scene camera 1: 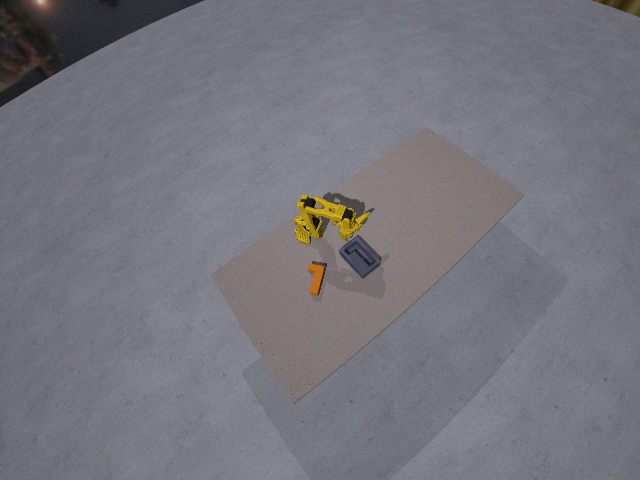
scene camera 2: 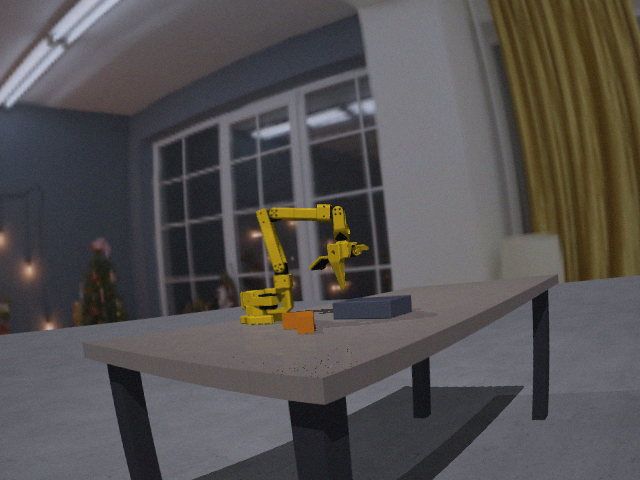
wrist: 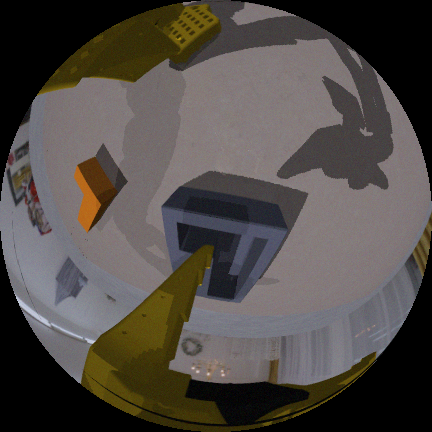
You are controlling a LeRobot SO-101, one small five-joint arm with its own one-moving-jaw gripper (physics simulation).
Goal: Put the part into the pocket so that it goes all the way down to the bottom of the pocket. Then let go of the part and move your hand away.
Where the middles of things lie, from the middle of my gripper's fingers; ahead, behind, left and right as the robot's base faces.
Labels:
Right now the pocket block (scene camera 2: 389, 306) is 12 cm below my hand, 7 cm ahead of it and 5 cm to the right of it. Round my hand: orange L-shaped part (wrist: 97, 190) 23 cm to the right, 13 cm below, 2 cm ahead.

